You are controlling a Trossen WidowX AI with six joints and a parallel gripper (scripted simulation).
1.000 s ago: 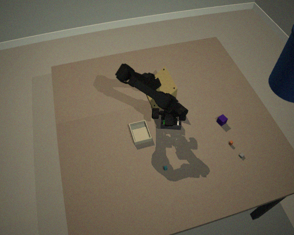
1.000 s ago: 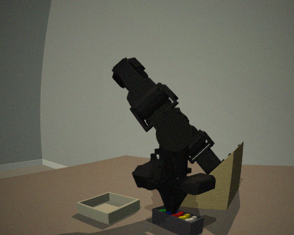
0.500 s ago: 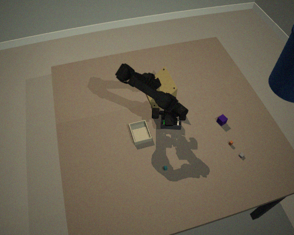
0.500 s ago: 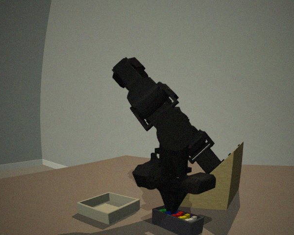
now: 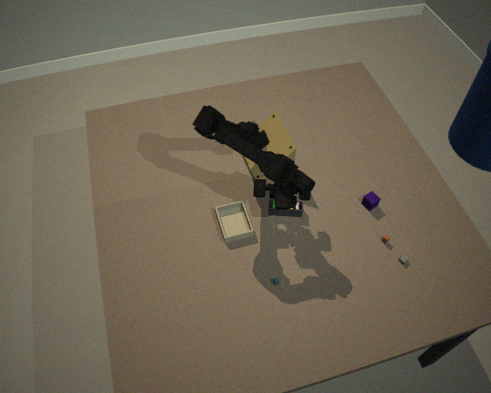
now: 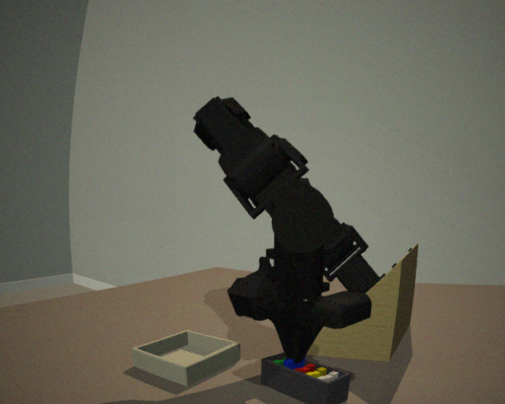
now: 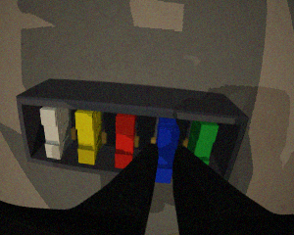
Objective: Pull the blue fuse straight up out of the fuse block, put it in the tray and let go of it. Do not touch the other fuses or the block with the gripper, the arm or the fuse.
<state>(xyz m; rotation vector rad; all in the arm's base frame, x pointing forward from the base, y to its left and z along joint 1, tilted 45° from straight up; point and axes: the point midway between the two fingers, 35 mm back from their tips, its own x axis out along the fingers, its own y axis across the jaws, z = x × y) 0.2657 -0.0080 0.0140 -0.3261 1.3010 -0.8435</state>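
Right now my gripper tip is 170 mm to the left of the tray and 40 mm above it. The rest, counted from my gripper tip: purple cube: 70 mm ahead, 320 mm to the left, 20 mm below; blue fuse: 10 mm below.
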